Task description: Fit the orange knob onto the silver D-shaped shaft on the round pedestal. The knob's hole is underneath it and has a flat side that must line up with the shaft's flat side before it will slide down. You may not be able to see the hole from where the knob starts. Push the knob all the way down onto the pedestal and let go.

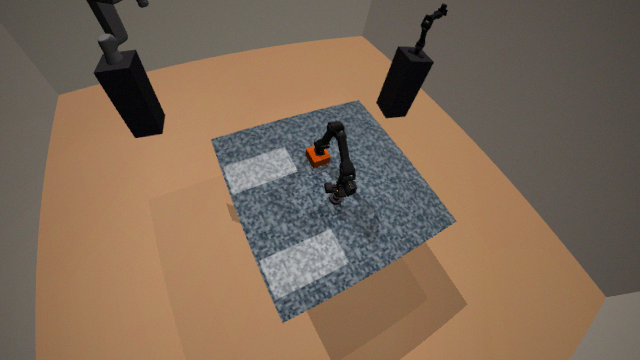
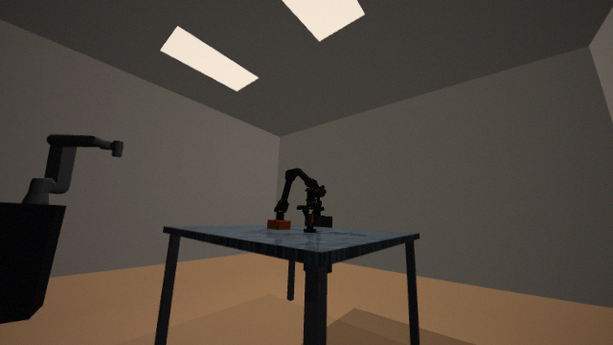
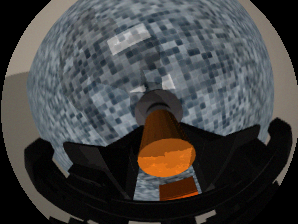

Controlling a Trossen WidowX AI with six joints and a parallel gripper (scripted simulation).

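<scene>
Now: the round pedestal 40 mm below my gripper tip. From my gripper tip the other things lie so: orange knob 30 mm above.
</scene>
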